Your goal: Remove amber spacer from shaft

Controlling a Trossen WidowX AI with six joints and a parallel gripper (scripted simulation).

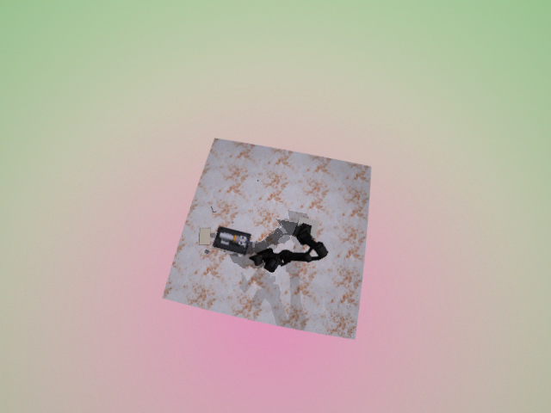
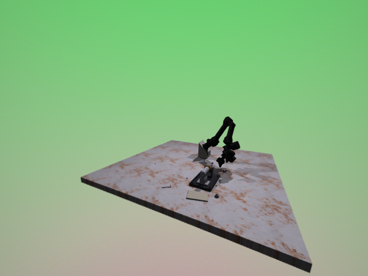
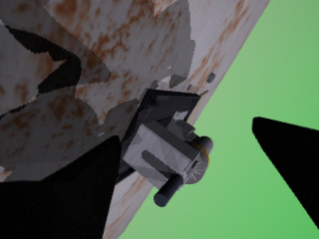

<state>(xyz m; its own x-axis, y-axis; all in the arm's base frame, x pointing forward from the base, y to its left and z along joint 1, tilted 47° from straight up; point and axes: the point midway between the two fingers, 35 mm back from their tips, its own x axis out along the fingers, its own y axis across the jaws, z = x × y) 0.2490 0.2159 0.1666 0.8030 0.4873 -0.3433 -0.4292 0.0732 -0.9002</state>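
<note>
My gripper tip is now 15 cm short of the amber spacer, 7 cm to the left of it and 1 cm below it. Also, from my gripper tip: thin dark pin (39 cm ahead, 24 cm to the right, 7 cm below); dark ring (32 cm ahead, 6 cm to the left, 6 cm below); beige card (38 cm ahead, 4 cm to the right, 7 cm below).
</note>
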